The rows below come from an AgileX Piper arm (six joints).
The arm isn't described. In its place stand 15 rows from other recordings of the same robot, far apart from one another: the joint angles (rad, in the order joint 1, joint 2, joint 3, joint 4, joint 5, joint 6), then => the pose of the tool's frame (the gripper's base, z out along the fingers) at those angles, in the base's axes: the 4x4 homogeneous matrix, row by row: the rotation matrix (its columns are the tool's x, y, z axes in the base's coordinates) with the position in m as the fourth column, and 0 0 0 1 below.
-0.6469 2.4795 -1.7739 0.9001 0.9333 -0.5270 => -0.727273, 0.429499, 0.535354, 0.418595; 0.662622, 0.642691, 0.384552, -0.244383; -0.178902, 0.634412, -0.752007, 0.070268; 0, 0, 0, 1
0.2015 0.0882 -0.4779 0.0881 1.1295 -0.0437 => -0.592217, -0.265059, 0.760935, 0.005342; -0.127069, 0.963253, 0.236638, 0.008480; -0.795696, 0.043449, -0.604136, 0.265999; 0, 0, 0, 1
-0.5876 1.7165 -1.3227 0.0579 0.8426 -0.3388 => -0.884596, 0.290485, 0.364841, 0.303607; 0.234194, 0.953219, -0.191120, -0.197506; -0.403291, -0.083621, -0.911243, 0.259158; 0, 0, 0, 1
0.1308 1.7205 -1.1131 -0.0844 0.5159 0.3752 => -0.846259, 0.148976, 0.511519, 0.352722; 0.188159, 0.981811, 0.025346, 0.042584; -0.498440, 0.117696, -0.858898, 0.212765; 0, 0, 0, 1
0.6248 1.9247 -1.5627 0.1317 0.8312 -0.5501 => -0.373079, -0.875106, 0.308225, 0.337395; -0.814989, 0.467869, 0.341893, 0.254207; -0.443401, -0.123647, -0.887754, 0.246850; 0, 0, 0, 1
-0.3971 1.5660 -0.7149 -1.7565 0.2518 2.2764 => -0.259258, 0.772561, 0.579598, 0.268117; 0.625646, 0.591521, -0.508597, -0.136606; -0.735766, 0.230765, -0.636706, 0.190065; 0, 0, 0, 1
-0.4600 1.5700 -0.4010 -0.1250 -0.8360 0.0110 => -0.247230, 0.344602, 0.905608, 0.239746; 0.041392, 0.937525, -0.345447, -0.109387; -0.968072, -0.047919, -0.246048, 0.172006; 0, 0, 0, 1
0.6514 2.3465 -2.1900 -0.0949 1.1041 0.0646 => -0.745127, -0.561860, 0.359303, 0.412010; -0.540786, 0.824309, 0.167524, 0.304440; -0.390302, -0.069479, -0.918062, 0.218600; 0, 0, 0, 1
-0.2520 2.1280 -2.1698 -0.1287 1.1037 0.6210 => -0.510686, 0.689061, 0.514194, 0.461227; 0.678808, 0.690185, -0.250725, -0.129522; -0.527654, 0.220997, -0.820208, 0.321684; 0, 0, 0, 1
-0.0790 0.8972 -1.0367 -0.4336 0.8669 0.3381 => -0.539701, 0.365460, 0.758394, 0.162135; 0.087346, 0.920306, -0.381324, -0.042072; -0.837313, -0.139558, -0.528612, 0.397488; 0, 0, 0, 1
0.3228 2.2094 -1.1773 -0.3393 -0.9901 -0.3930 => 0.327821, -0.464835, 0.822473, 0.420094; -0.448997, 0.689319, 0.568542, 0.167223; -0.831225, -0.555668, 0.017264, 0.137963; 0, 0, 0, 1
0.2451 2.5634 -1.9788 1.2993 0.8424 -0.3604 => -0.952589, 0.048006, 0.300450, 0.501200; 0.282824, 0.503801, 0.816208, 0.192801; -0.112184, 0.862485, -0.493492, 0.099766; 0, 0, 0, 1
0.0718 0.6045 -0.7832 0.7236 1.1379 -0.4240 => -0.645782, -0.540873, 0.538908, 0.074726; -0.101759, 0.760491, 0.641325, 0.060208; -0.756711, 0.359317, -0.546150, 0.352681; 0, 0, 0, 1
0.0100 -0.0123 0.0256 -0.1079 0.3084 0.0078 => -0.231733, -0.000183, 0.972779, 0.054111; -0.097174, 0.995002, -0.022961, -0.002434; -0.967914, -0.099850, -0.230593, 0.177595; 0, 0, 0, 1
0.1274 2.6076 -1.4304 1.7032 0.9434 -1.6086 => -0.873627, -0.410467, 0.261330, 0.418756; -0.001078, 0.538688, 0.842504, 0.127262; -0.486596, 0.735753, -0.471055, -0.021525; 0, 0, 0, 1
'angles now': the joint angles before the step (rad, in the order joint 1, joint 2, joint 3, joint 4, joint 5, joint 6). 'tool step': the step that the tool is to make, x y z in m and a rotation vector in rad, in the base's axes. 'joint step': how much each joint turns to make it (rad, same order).
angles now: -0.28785 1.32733 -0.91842 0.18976 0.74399 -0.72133
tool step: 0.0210 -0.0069 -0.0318 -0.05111 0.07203 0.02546
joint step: 0.01593 0.12676 -0.00016 -0.07464 -0.07319 0.00928
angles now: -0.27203 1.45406 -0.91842 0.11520 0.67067 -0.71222
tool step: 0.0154 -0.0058 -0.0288 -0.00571 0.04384 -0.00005
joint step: -0.00009 0.10809 0.00003 -0.01659 -0.06792 0.00176
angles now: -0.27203 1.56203 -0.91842 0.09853 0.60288 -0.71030
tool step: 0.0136 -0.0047 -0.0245 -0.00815 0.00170 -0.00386
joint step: -0.00015 0.09126 0.00011 -0.00285 -0.09224 -0.00223
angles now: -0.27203 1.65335 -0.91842 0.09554 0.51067 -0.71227
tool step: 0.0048 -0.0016 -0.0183 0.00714 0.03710 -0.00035
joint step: 0.00007 0.06060 0.00024 -0.00227 -0.02329 0.00015
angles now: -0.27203 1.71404 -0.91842 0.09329 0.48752 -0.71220
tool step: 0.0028 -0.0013 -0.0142 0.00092 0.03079 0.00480
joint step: -0.00009 0.04624 -0.00009 -0.00847 -0.01629 -0.00033
